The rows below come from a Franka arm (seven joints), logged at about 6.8 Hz.
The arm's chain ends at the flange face. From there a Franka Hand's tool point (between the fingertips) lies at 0.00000 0.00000 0.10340 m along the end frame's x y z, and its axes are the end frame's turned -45 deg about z.
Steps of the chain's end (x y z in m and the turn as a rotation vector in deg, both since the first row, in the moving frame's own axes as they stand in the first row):
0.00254, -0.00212, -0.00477, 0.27, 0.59, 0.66
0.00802, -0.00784, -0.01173, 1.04, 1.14, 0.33
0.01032, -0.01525, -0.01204, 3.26, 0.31, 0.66
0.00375, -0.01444, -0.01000, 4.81, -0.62, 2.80
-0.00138, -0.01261, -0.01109, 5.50, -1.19, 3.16
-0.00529, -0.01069, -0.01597, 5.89, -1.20, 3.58
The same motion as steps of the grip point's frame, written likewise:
0.00439, 0.00071, -0.00478, -0.23, 0.61, 0.66
0.01400, 0.00026, -0.01177, -0.07, 1.54, 0.33
0.02266, -0.00722, -0.01221, 2.09, 2.52, 0.66
0.01837, -0.01435, -0.01037, 3.84, 2.96, 2.80
0.01366, -0.01826, -0.01159, 4.73, 3.05, 3.16
0.01007, -0.02014, -0.01654, 5.01, 3.32, 3.58

